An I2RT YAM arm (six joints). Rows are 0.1 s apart.
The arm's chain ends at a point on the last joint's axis. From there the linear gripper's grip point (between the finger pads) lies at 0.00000 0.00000 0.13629 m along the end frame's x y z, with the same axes.
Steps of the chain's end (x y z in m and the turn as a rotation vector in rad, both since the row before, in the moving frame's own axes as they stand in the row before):
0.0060 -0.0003 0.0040 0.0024 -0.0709 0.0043
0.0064 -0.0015 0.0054 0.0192 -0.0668 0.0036
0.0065 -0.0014 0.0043 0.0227 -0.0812 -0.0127
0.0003 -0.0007 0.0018 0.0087 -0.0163 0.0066
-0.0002 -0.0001 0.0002 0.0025 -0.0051 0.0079
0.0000 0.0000 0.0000 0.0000 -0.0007 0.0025
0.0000 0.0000 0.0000 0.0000 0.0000 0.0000
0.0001 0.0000 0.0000 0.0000 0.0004 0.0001
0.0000 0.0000 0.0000 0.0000 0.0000 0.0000
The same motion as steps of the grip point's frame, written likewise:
-0.0037 -0.0006 0.0037 0.0024 -0.0709 0.0043
-0.0027 -0.0041 0.0051 0.0192 -0.0668 0.0036
-0.0046 -0.0044 0.0038 0.0227 -0.0812 -0.0127
-0.0019 -0.0019 0.0018 0.0087 -0.0163 0.0066
-0.0009 -0.0004 0.0002 0.0025 -0.0051 0.0079
-0.0001 0.0000 0.0000 0.0000 -0.0007 0.0025
0.0000 0.0000 0.0000 0.0000 0.0000 0.0000
0.0002 0.0000 0.0000 0.0000 0.0004 0.0001
0.0000 0.0000 0.0000 0.0000 0.0000 0.0000

